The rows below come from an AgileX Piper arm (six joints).
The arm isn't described. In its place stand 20 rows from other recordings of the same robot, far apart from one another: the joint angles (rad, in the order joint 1, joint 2, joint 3, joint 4, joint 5, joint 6), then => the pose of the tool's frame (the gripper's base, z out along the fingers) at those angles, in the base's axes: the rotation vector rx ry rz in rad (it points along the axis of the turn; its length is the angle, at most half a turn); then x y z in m.
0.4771, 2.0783, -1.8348, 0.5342, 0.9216, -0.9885 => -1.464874 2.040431 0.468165 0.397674 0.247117 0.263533
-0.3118, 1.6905, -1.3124, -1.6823, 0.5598, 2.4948 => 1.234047 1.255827 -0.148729 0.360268 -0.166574 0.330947
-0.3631, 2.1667, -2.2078, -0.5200, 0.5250, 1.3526 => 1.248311 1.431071 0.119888 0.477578 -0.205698 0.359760
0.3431, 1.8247, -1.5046, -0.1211, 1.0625, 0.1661 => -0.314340 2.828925 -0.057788 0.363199 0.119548 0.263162
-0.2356, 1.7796, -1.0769, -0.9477, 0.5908, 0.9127 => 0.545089 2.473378 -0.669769 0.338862 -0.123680 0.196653
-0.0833, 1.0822, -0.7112, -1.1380, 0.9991, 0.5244 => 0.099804 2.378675 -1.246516 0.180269 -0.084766 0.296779
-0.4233, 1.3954, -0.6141, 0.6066, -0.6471, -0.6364 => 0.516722 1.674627 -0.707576 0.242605 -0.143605 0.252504
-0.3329, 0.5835, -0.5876, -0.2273, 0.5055, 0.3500 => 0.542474 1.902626 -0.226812 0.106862 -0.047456 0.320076
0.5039, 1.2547, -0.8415, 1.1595, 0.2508, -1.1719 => -0.672264 1.912642 0.535141 0.230052 0.150485 0.307153
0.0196, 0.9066, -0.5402, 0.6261, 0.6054, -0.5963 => -0.256873 2.321347 0.380546 0.163164 0.033551 0.260241
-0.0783, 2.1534, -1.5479, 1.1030, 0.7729, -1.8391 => -1.124857 1.976989 0.355588 0.461759 0.020656 0.175282
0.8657, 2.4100, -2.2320, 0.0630, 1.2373, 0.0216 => -1.186238 2.689724 0.236267 0.326109 0.391542 0.193920
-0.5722, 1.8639, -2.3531, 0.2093, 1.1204, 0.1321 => 0.707878 1.972499 -0.011808 0.340211 -0.198875 0.491696
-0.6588, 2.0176, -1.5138, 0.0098, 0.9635, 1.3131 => 2.473644 1.629276 0.103069 0.326463 -0.251816 0.190284
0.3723, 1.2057, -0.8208, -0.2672, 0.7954, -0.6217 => -1.436554 2.253150 -0.395165 0.214825 0.065471 0.269435
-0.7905, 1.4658, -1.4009, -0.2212, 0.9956, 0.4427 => 1.414185 2.135627 -0.418294 0.206286 -0.232216 0.362091
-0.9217, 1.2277, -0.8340, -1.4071, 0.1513, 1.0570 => 0.676366 1.911897 -0.978972 0.153728 -0.224987 0.317963
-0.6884, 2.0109, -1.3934, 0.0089, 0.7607, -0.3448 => 0.501776 2.844739 -0.192073 0.315293 -0.258653 0.166718
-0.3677, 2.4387, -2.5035, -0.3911, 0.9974, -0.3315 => -0.065031 2.483377 -0.805665 0.497588 -0.222910 0.273404
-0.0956, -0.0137, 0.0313, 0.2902, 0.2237, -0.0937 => 0.197316 1.705728 0.124234 0.055870 0.000445 0.183989
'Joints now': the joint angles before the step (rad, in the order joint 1, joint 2, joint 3, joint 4, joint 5, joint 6). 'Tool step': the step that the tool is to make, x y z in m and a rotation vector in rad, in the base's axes. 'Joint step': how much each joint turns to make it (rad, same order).
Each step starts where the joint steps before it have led.
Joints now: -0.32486, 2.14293, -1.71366, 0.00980, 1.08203, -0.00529
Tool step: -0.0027, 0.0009, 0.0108, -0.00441, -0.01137, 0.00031
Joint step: 0.00009, -0.02488, -0.00002, -0.00064, 0.01272, 0.00010
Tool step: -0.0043, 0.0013, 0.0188, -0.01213, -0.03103, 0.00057
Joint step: -0.00001, -0.04326, -0.00018, -0.00169, 0.01016, -0.00001
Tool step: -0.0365, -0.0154, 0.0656, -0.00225, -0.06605, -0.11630
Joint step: -0.06680, -0.16058, 0.00042, 0.00990, 0.09695, 0.05004
